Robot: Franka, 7 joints.
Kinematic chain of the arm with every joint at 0, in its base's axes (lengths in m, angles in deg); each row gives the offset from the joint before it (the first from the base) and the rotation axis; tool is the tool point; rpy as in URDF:
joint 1: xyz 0 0 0.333 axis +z
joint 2: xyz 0 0 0 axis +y
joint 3: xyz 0 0 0.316 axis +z
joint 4: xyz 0.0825 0 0 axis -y
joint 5: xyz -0.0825 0 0.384 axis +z
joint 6: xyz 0 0 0 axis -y
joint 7: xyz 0.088 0 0 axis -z
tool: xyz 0 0 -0.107 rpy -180 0 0
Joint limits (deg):
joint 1: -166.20..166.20
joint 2: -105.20..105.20
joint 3: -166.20..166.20
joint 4: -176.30..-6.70
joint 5: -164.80..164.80
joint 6: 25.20..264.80
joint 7: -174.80..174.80
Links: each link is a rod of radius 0.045 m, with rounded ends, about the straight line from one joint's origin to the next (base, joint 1, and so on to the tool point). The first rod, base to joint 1, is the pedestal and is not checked.
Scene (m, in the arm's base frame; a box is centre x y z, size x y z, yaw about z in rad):
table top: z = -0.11
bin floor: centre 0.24 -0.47 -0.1 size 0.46 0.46 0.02 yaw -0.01
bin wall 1: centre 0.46 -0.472 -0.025 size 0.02 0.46 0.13 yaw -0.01
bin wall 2: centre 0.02 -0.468 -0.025 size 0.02 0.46 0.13 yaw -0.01
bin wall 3: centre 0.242 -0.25 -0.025 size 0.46 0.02 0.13 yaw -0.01
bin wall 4: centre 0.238 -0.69 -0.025 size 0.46 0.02 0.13 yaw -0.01
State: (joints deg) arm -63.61 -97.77 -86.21 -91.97 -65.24 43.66 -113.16
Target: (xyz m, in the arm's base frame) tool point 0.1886 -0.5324 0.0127
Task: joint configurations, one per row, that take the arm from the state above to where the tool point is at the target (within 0.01 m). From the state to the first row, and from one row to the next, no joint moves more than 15 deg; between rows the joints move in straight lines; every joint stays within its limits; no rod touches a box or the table.
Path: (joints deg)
1: -50.47 -99.26 -79.11 -95.09 -60.40 46.09 -117.54
2: -37.33 -100.74 -72.00 -98.20 -55.56 48.52 -121.93
3: -24.18 -102.23 -64.90 -101.32 -50.72 50.94 -126.31
4: -11.04 -103.71 -57.80 -104.43 -45.88 53.37 -130.69
5: 2.10 -105.20 -50.70 -107.55 -41.04 55.80 -135.08
6: 13.47 -105.20 -63.99 -103.93 -49.15 62.42 -129.60
7: 24.83 -105.20 -77.28 -100.32 -57.26 69.04 -124.12
8: 36.20 -105.20 -90.57 -96.70 -65.38 75.66 -118.64
9: 47.57 -105.20 -103.87 -93.08 -73.49 82.27 -113.16

